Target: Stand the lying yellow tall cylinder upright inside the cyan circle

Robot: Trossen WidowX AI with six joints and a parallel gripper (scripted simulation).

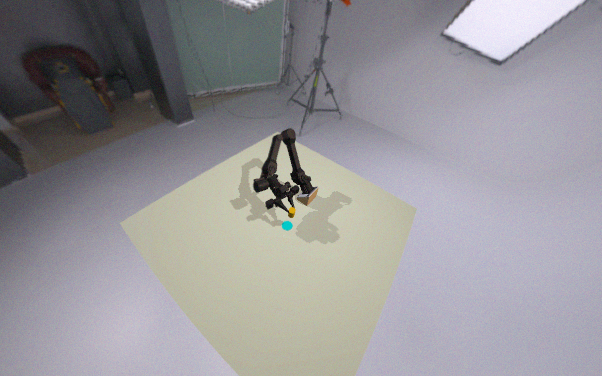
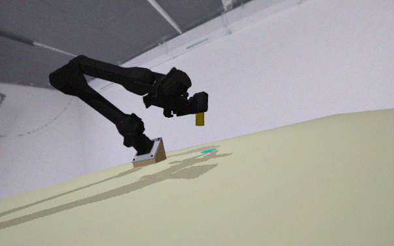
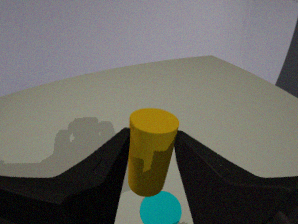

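My gripper tip is 10 mm to the left of the cyan circle and 150 mm above it. The rest, counted from my gripper tip: yellow cylinder (20 mm below).
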